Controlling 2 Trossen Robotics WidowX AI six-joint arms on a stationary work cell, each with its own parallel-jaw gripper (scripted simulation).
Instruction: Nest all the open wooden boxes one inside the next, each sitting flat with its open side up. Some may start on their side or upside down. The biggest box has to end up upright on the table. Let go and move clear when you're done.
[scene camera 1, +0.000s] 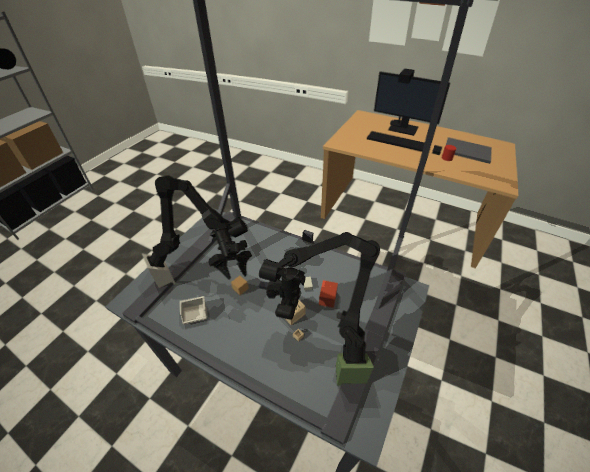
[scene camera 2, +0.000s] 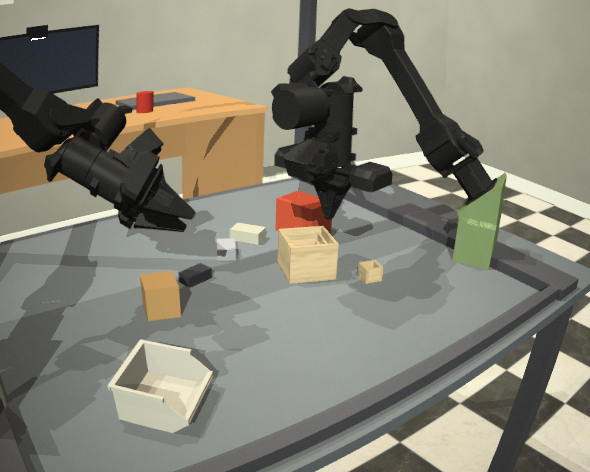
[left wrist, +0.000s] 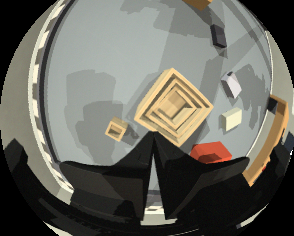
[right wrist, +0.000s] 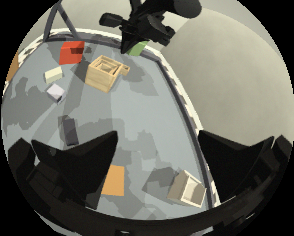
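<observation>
A white bin (scene camera 2: 159, 370) is visible, and the right wrist view shows the bin (right wrist: 195, 192) too; in the left wrist view the bin is out of frame. An orange cube (scene camera 2: 160, 290) and a red block (scene camera 2: 297, 209) are visible. My left gripper (scene camera 2: 329, 218) appears in the left wrist view (left wrist: 152, 135) and in the right wrist view (right wrist: 121, 53). My right gripper (scene camera 2: 189, 222) appears in scene camera 1 (scene camera 1: 237, 277) and in the right wrist view (right wrist: 159, 135).
</observation>
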